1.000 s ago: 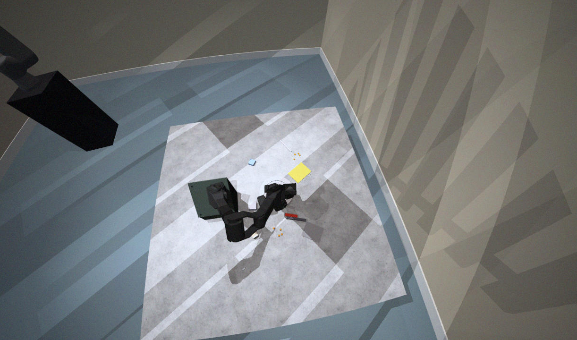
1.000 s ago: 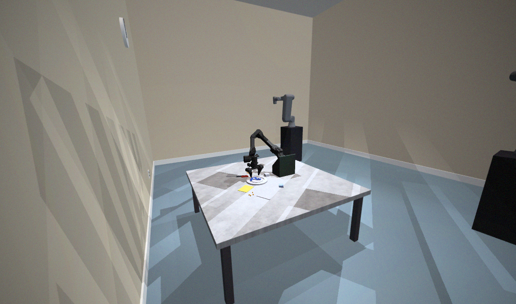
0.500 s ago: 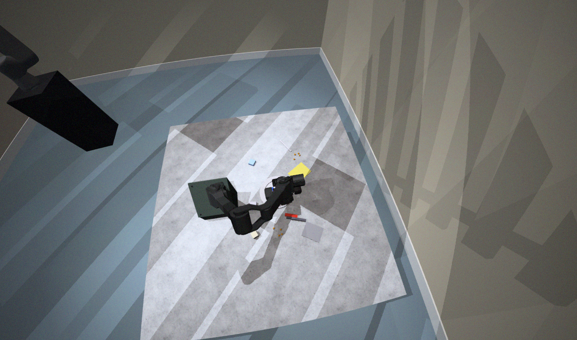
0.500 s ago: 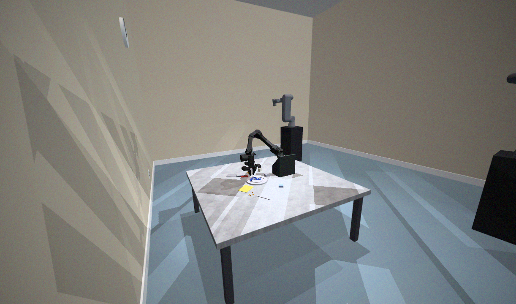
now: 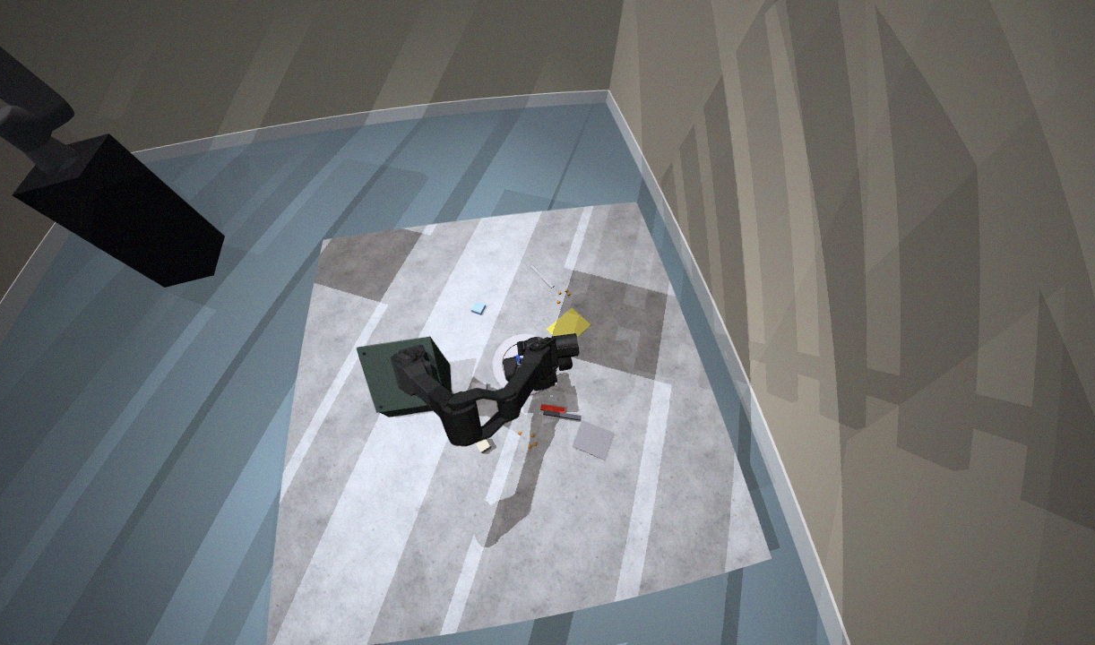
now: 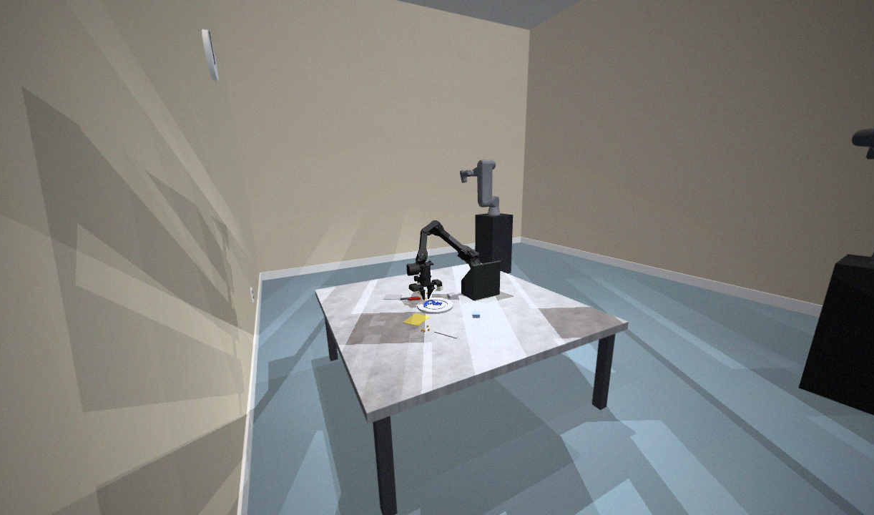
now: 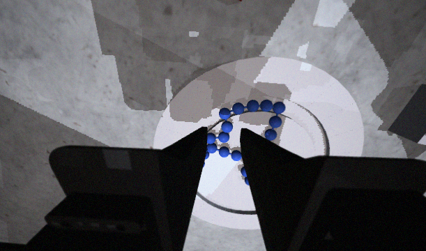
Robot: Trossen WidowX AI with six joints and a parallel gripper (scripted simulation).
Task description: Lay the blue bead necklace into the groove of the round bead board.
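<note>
Now: the round white bead board 50 mm to the left of my gripper tip, 30 mm behind it and 20 mm below it. From my gripper tip the other things lie so: grey square 220 mm to the right, 110 mm ahead, 30 mm below; then yellow sheet 140 mm to the left, 140 mm ahead, 30 mm below; then grey tool 120 mm to the right, 30 mm below, 30 mm ahead.
</note>
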